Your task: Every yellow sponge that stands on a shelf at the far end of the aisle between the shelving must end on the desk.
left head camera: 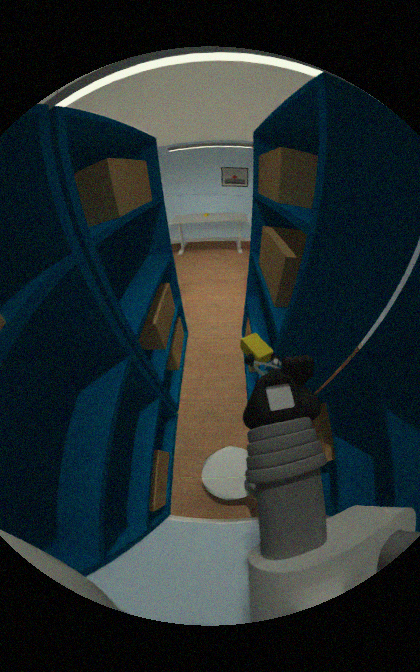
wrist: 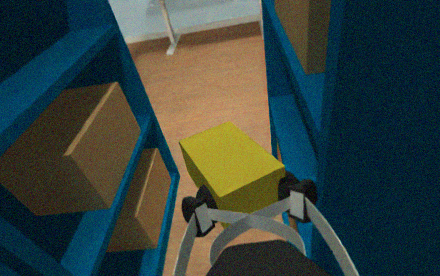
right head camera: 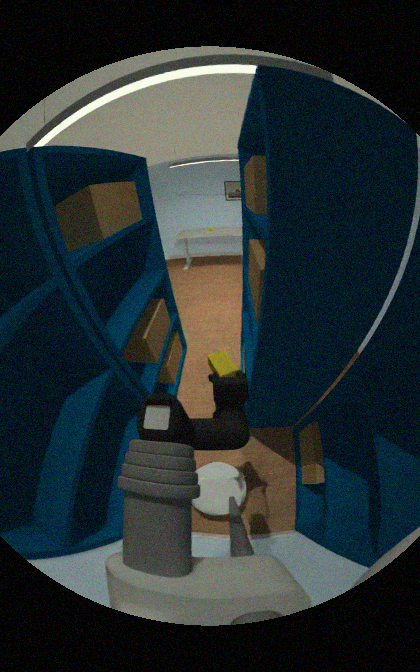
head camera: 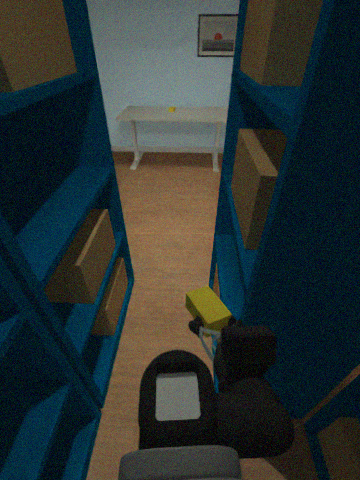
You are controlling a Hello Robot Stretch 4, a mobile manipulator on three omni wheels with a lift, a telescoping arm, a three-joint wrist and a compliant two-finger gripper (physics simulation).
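Places are measured from the robot's base along level axes (x ahead, y left, z up), in centimetres.
Pixels of known places: gripper, fingertip midpoint: (wrist: 247, 194) (head camera: 214, 321).
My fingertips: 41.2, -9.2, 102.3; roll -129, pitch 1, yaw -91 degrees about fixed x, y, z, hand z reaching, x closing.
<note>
Behind a point stands the place of what it marks, as x, y, z.
A yellow sponge (head camera: 207, 307) @(42.4, -7.5, 106.0) (left head camera: 256, 347) (right head camera: 222, 364) (wrist: 232, 162) @(42.0, -8.4, 106.1) is held up in the air over the aisle, in front of my wrist. My gripper (head camera: 216, 327) @(41.2, -9.2, 102.3) (wrist: 247, 194) @(41.2, -9.2, 102.3) is shut on it, with one dark fingertip on each side. The pale desk (head camera: 145, 114) @(383.2, 30.5, 69.2) (left head camera: 185, 219) (right head camera: 192, 234) stands far off against the back wall, past the end of the shelving. A small yellow thing (head camera: 172, 109) @(395.3, -7.0, 72.5) (left head camera: 206, 215) (right head camera: 211, 229) lies on the desk; it is too small to make out, but its colour matches the sponge.
Blue shelving with brown boxes (head camera: 82, 257) @(90.5, 39.3, 77.6) (wrist: 82, 150) @(90.5, 38.7, 74.6) lines the left side. A blue shelving unit (head camera: 320, 210) @(49.6, -29.4, 126.3) (right head camera: 330, 250) with boxes (head camera: 252, 187) @(77.7, -25.3, 116.7) (left head camera: 282, 265) stands close on the right. Wooden floor (head camera: 170, 220) @(230.9, 0.4, -2.7) runs between them. A round white disc (left head camera: 227, 472) (right head camera: 217, 487) is low beside my arm.
</note>
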